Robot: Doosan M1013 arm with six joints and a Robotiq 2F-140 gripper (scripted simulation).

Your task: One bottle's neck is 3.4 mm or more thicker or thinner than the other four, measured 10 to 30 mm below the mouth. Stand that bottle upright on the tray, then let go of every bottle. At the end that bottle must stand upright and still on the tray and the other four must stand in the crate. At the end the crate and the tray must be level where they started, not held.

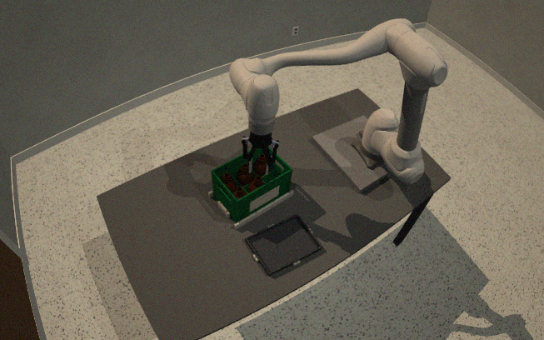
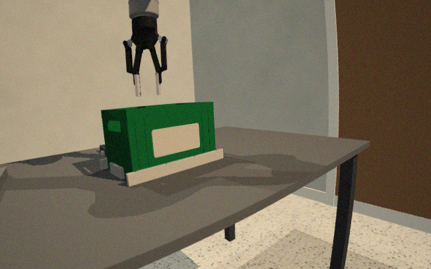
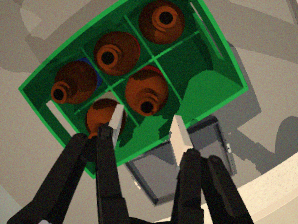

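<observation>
My hand is 10 mm short of the crate, 40 mm to the left of it and 150 mm above it. Round my hand: bottle (90 mm ahead, 20 mm to the left, 150 mm below); then black tray (10 mm behind, 240 mm to the left, 220 mm below).
</observation>
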